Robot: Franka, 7 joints.
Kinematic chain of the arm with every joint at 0, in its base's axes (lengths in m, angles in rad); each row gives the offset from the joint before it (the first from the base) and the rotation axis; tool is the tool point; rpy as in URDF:
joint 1: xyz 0 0 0.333 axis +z
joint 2: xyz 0 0 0 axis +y
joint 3: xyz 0 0 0.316 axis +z
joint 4: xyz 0.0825 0 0 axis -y
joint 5: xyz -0.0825 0 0.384 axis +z
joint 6: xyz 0 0 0 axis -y
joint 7: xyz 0.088 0 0 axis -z
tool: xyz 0 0 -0.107 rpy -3.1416 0 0
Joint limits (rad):
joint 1: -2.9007..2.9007
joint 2: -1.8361..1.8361
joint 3: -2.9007..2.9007
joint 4: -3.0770..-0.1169
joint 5: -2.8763..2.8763
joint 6: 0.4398..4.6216
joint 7: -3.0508..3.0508
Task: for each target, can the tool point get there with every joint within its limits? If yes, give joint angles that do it. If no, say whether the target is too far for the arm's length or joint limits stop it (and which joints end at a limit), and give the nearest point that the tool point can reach.
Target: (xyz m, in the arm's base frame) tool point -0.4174 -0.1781 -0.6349
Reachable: no: too far | nearest point -0.3618 -0.1544 -0.3493 | short by 0.292 m
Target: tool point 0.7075 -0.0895 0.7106
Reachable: yes | joints -0.4562 0.6723 0.4172 -0.9138 -0.9703 3.4020 -1.7850
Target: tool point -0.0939 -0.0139 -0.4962
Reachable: no: joint limits stop it (at a limit: joint 1, joint 2) | nearest point -0.1362 -0.0262 -0.3406 | short by 0.162 m
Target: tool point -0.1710 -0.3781 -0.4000
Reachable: no: joint limits stop it (at a limit: joint 2) | nearest point -0.1660 -0.3670 -0.3472 | short by 0.054 m
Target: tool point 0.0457 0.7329 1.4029
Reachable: no: too far | nearest point 0.0302 0.4845 1.0403 | short by 0.440 m
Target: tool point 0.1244 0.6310 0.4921
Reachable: yes | joints 0.3433 0.3800 1.2251 -1.9035 -2.3432 1.9794 -1.1811
